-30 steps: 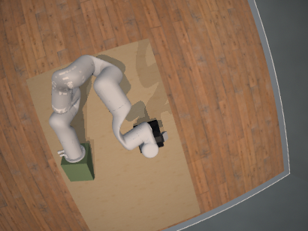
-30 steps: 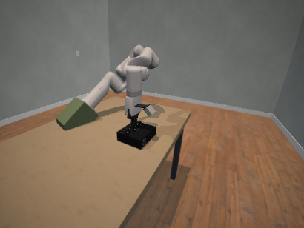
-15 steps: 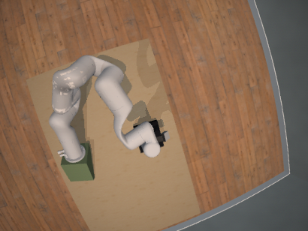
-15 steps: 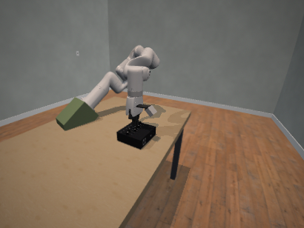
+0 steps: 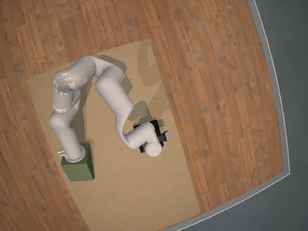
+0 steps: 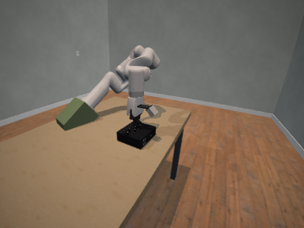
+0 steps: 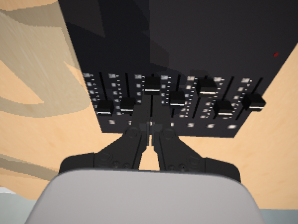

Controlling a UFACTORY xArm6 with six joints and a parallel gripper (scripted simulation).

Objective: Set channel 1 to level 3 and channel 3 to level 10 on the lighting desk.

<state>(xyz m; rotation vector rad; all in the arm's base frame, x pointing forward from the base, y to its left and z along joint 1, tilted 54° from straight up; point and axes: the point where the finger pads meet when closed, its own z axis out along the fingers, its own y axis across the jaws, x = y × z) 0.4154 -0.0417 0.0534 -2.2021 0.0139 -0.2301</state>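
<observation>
Now: hand 20 mm short of the channel 3 cap and 10 mm above it. Round my hand: channel 1 cap 40 mm to the left, 10 mm below, 10 mm behind; then channel 2 fader cap 20 mm to the left, 10 mm below.
</observation>
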